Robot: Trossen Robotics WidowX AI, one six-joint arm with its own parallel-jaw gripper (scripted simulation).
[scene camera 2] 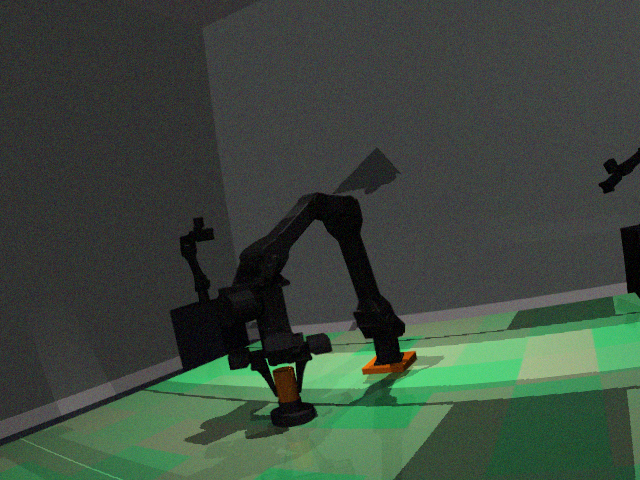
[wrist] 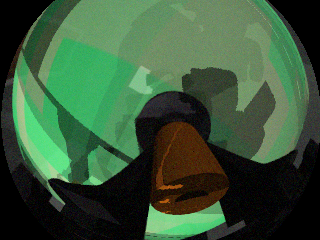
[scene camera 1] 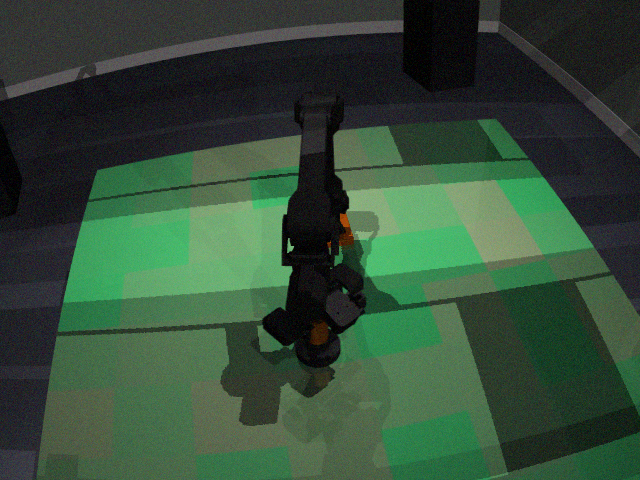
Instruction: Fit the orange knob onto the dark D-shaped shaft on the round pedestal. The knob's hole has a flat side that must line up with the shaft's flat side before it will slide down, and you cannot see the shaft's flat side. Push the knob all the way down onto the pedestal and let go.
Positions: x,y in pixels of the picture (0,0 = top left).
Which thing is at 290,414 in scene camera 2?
A dark round pedestal.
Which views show my gripper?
Scene camera 2, the wrist view and scene camera 1: all of them.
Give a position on a dark round pedestal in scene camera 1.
316,356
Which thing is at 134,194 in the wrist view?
My gripper.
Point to an orange knob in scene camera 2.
At 285,381
